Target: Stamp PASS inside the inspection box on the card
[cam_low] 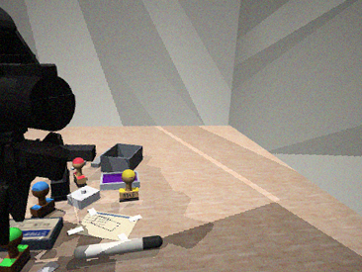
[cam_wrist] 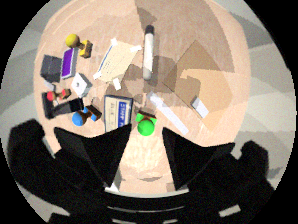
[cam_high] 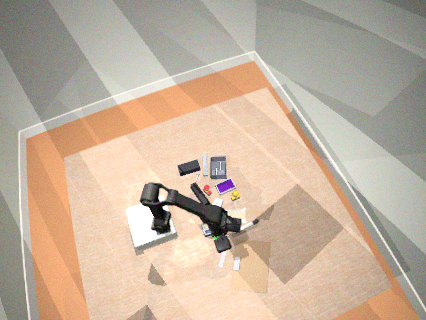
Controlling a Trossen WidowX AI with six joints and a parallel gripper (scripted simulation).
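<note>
My gripper tip is now 4 cm above the green-knobbed stamp. The rest, counted from my gripper tip: ruler (6 cm to the right, 6 cm below, 1 cm ahead); blue-and-white tin (6 cm to the left, 5 cm below, 1 cm behind); blue-knobbed stamp (13 cm to the left, 4 cm below, 2 cm behind).
</note>
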